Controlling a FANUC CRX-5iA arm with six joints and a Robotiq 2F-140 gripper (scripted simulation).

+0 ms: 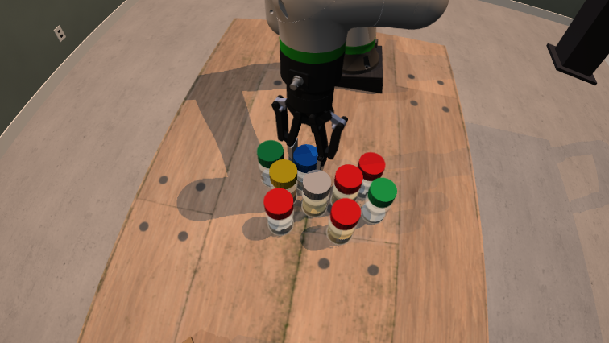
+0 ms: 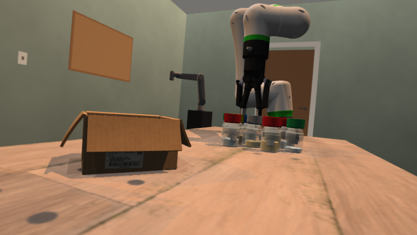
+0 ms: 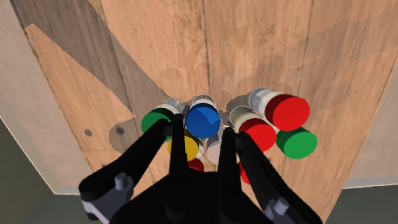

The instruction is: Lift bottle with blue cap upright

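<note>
My hand is 5 cm short of the yellow-capped bottle, 4 cm above it and 3 cm to the left of it. The rest, counted from my hand: blue-capped bottle 4 cm below; then grey-capped bottle 5 cm ahead, 4 cm to the left, 4 cm below.
</note>
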